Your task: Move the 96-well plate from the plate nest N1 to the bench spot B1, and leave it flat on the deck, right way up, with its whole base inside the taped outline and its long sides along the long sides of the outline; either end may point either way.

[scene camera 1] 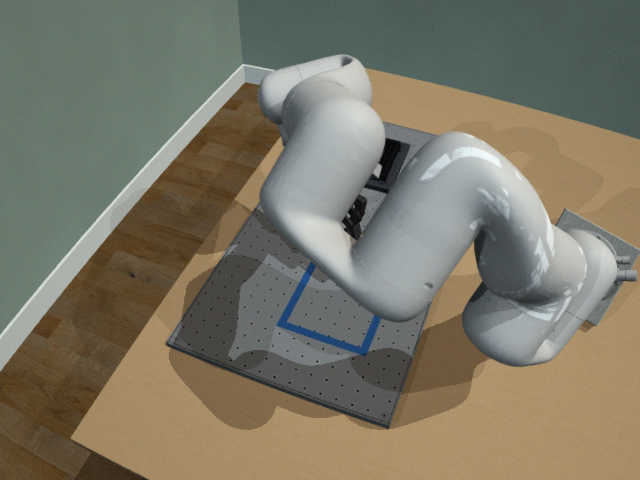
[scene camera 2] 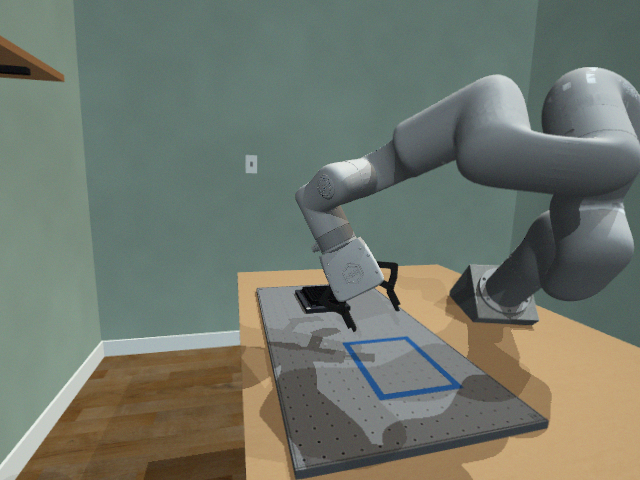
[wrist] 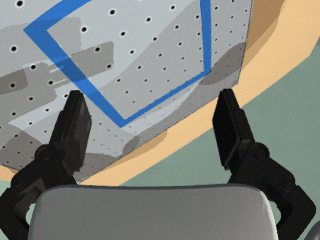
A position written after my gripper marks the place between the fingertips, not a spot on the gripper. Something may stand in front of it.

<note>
I see my gripper (scene camera 2: 376,320).
My gripper shows as well in the wrist view (wrist: 151,104).
</note>
